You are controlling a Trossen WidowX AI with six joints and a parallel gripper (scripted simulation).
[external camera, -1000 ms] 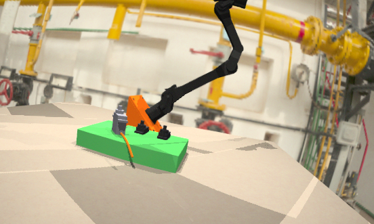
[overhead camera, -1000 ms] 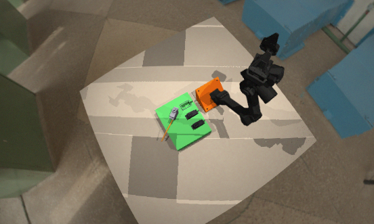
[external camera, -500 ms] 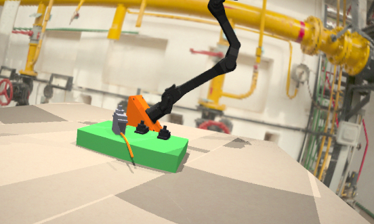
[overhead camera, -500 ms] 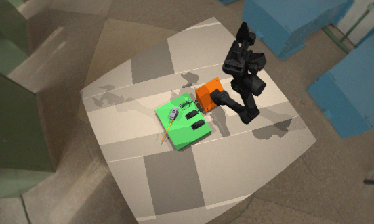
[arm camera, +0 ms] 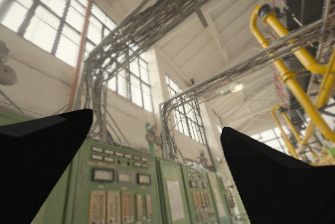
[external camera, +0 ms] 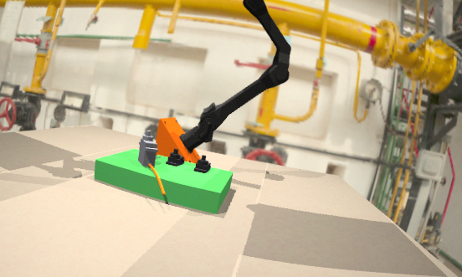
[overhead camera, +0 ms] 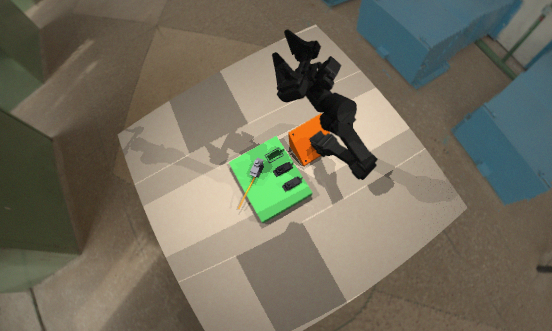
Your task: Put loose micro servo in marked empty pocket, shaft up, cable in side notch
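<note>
Now: gripper tip 170 mm short of the green deck, 10 mm to the right of it and 740 mm above it.
</note>
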